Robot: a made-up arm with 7 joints. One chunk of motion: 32 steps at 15 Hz.
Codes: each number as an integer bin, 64 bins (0 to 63) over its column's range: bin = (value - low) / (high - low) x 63, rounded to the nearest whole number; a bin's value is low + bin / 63 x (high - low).
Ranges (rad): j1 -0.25..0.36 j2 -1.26..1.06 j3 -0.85..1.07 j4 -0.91..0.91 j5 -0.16..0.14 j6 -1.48..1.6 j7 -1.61..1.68
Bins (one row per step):
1: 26 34 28 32 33 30 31
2: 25 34 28 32 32 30 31
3: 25 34 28 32 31 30 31
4: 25 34 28 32 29 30 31
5: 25 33 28 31 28 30 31
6: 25 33 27 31 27 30 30
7: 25 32 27 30 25 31 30
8: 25 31 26 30 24 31 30
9: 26 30 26 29 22 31 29
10: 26 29 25 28 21 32 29
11: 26 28 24 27 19 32 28
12: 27 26 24 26 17 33 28
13: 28 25 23 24 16 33 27
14: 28 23 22 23 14 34 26
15: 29 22 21 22 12 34 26
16: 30 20 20 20 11 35 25
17: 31 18 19 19 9 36 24
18: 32 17 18 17 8 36 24
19: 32 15 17 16 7 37 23
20: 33 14 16 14 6 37 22
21: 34 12 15 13 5 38 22
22: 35 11 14 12 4 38 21
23: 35 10 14 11 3 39 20
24: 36 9 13 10 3 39 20
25: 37 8 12 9 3 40 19
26: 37 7 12 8 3 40 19
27: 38 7 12 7 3 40 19
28: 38 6 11 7 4 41 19
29: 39 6 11 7 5 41 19
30: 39 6 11 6 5 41 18
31: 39 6 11 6 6 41 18
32: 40 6 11 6 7 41 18
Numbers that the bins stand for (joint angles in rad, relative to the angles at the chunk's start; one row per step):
1: 0.0017 -0.0079 0.0033 0.0144 -0.0029 -0.0133 0.0089
2: -0.0079 -0.0079 0.0033 0.0144 -0.0076 -0.0133 0.0089
3: -0.0079 -0.0079 0.0033 0.0144 -0.0124 -0.0133 0.0089
4: -0.0079 -0.0079 0.0033 0.0144 -0.0219 -0.0133 0.0089
5: -0.0079 -0.0448 0.0033 -0.0144 -0.0267 -0.0133 0.0089
6: -0.0079 -0.0448 -0.0271 -0.0144 -0.0314 -0.0133 -0.0433
7: -0.0079 -0.0816 -0.0271 -0.0433 -0.0410 0.0356 -0.0433
8: -0.0079 -0.1184 -0.0576 -0.0433 -0.0457 0.0356 -0.0433
9: 0.0017 -0.1552 -0.0576 -0.0722 -0.0552 0.0356 -0.0956
10: 0.0017 -0.1921 -0.0881 -0.1011 -0.0600 0.0844 -0.0956
11: 0.0017 -0.2289 -0.1186 -0.1300 -0.0695 0.0844 -0.1478
12: 0.0114 -0.3025 -0.1186 -0.1589 -0.0790 0.1333 -0.1478
13: 0.0211 -0.3394 -0.1490 -0.2167 -0.0838 0.1333 -0.2000
14: 0.0211 -0.4130 -0.1795 -0.2456 -0.0933 0.1822 -0.2522
15: 0.0308 -0.4498 -0.2100 -0.2744 -0.1029 0.1822 -0.2522
16: 0.0405 -0.5235 -0.2405 -0.3322 -0.1076 0.2311 -0.3044
17: 0.0502 -0.5971 -0.2710 -0.3611 -0.1171 0.2800 -0.3567
18: 0.0598 -0.6340 -0.3014 -0.4189 -0.1219 0.2800 -0.3567
19: 0.0598 -0.7076 -0.3319 -0.4478 -0.1267 0.3289 -0.4089
20: 0.0695 -0.7444 -0.3624 -0.5056 -0.1314 0.3289 -0.4611
21: 0.0792 -0.8181 -0.3929 -0.5344 -0.1362 0.3778 -0.4611
22: 0.0889 -0.8549 -0.4233 -0.5633 -0.1410 0.3778 -0.5133
23: 0.0889 -0.8917 -0.4233 -0.5922 -0.1457 0.4267 -0.5656
24: 0.0986 -0.9286 -0.4538 -0.6211 -0.1457 0.4267 -0.5656
25: 0.1083 -0.9654 -0.4843 -0.6500 -0.1457 0.4756 -0.6178
26: 0.1083 -1.0022 -0.4843 -0.6789 -0.1457 0.4756 -0.6178
27: 0.1179 -1.0022 -0.4843 -0.7078 -0.1457 0.4756 -0.6178
28: 0.1179 -1.0390 -0.5148 -0.7078 -0.1410 0.5244 -0.6178
29: 0.1276 -1.0390 -0.5148 -0.7078 -0.1362 0.5244 -0.6178
30: 0.1276 -1.0390 -0.5148 -0.7367 -0.1362 0.5244 -0.6700
31: 0.1276 -1.0390 -0.5148 -0.7367 -0.1314 0.5244 -0.6700
32: 0.1373 -1.0390 -0.5148 -0.7367 -0.1267 0.5244 -0.6700

